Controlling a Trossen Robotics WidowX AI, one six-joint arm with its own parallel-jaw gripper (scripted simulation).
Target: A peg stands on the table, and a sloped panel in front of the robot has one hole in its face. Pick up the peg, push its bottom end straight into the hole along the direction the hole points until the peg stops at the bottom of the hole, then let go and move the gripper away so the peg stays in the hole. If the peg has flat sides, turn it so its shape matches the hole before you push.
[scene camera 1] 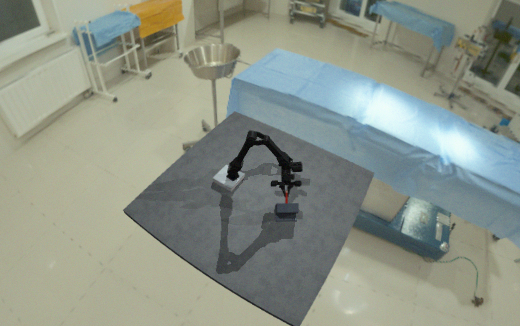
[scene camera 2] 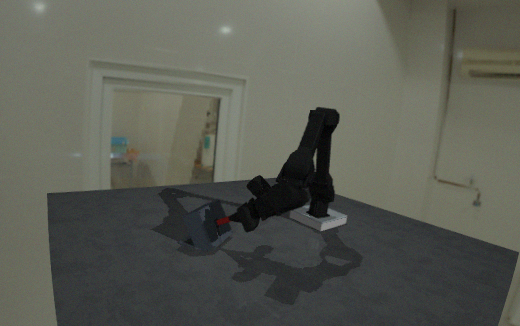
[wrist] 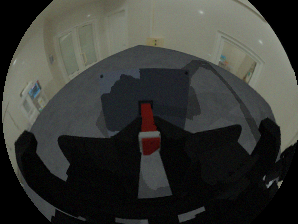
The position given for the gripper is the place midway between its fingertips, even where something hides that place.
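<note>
Gripper (scene camera 2: 230, 218), (wrist: 147, 120): carrying a peg (wrist: 149, 138). Also present is a dark panel (scene camera 2: 205, 235), (wrist: 120, 90).
</note>
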